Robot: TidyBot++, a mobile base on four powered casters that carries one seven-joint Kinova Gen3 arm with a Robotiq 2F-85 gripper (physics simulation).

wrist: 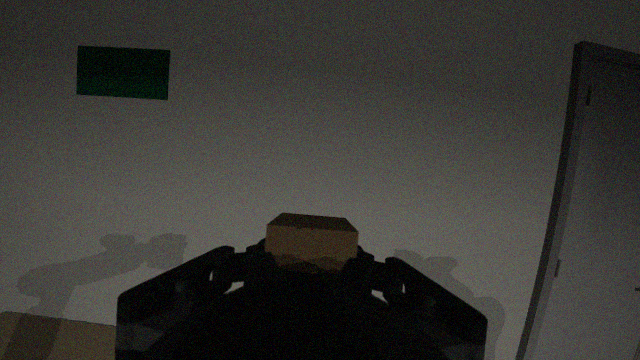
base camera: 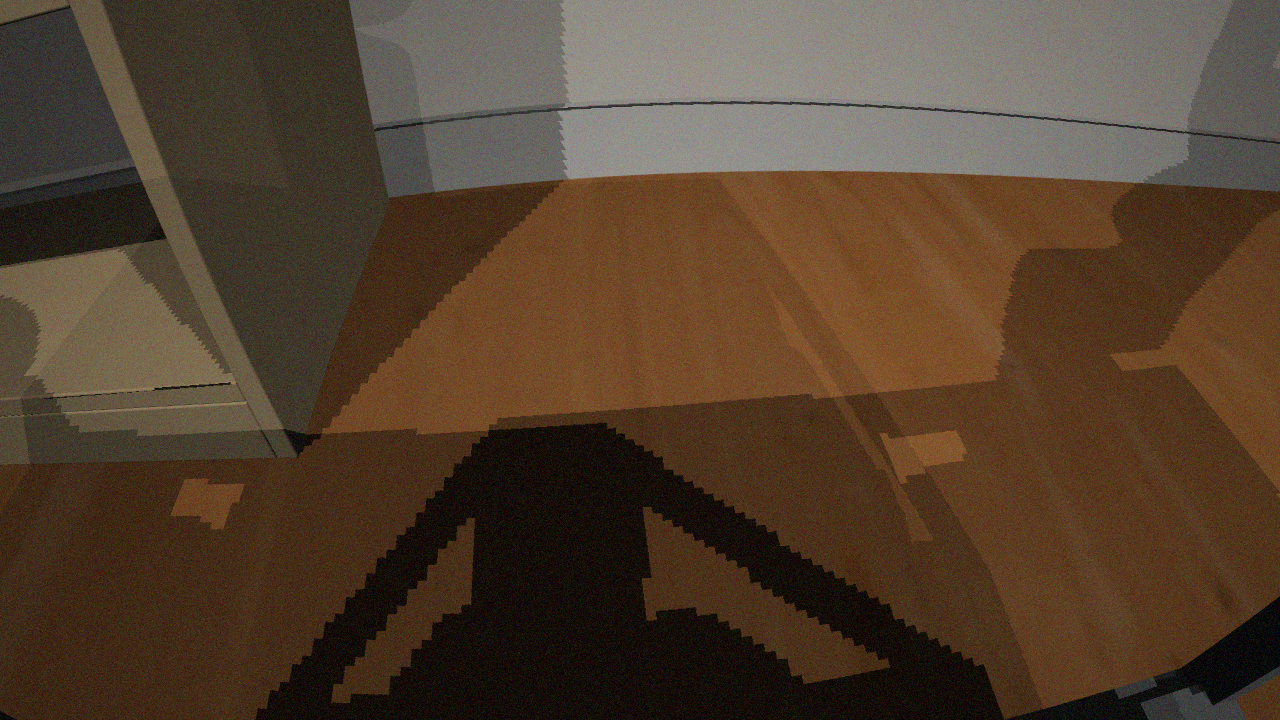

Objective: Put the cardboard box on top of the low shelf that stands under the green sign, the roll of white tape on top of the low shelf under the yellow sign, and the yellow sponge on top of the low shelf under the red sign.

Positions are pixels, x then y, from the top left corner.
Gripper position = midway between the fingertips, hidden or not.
Scene:
The gripper shows in the wrist view point(311, 246); in the base camera view it is out of frame. A cardboard box shows in the wrist view point(311, 244); in the base camera view it is out of frame.

